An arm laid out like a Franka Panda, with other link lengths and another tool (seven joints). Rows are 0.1 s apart.
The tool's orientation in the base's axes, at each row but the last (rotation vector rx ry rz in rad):
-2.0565 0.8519 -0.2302
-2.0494 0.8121 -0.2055
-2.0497 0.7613 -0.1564
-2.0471 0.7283 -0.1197
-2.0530 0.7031 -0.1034
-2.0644 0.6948 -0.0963
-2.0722 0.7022 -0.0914
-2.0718 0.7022 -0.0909
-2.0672 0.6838 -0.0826
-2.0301 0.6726 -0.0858
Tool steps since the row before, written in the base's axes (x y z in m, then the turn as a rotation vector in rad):
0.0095 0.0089 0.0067 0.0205 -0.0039 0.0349
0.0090 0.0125 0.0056 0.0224 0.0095 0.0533
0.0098 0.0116 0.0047 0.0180 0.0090 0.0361
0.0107 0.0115 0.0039 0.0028 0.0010 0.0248
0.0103 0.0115 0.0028 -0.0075 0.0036 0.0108
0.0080 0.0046 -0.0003 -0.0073 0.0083 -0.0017
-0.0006 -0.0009 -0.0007 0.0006 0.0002 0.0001
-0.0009 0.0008 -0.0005 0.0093 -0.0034 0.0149
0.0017 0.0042 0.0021 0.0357 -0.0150 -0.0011
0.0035 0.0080 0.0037 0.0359 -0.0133 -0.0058
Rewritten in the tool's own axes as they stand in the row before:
0.0004 -0.0133 0.0061 0.0128 -0.0359 -0.0143
-0.0017 -0.0135 0.0092 0.0031 -0.0565 -0.0151
0.0004 -0.0128 0.0095 0.0029 -0.0406 -0.0073
0.0018 -0.0125 0.0102 -0.0031 -0.0216 -0.0123
0.0021 -0.0114 0.0106 -0.0102 -0.0068 -0.0059
0.0044 -0.0052 0.0063 -0.0100 0.0011 0.0048
0.0001 0.0012 -0.0005 0.0004 -0.0004 0.0003
-0.0011 0.0005 0.0006 0.0065 -0.0145 -0.0081
-0.0011 -0.0042 0.0025 0.0378 -0.0085 0.0004
-0.0017 -0.0076 0.0054 0.0381 -0.0054 0.0043

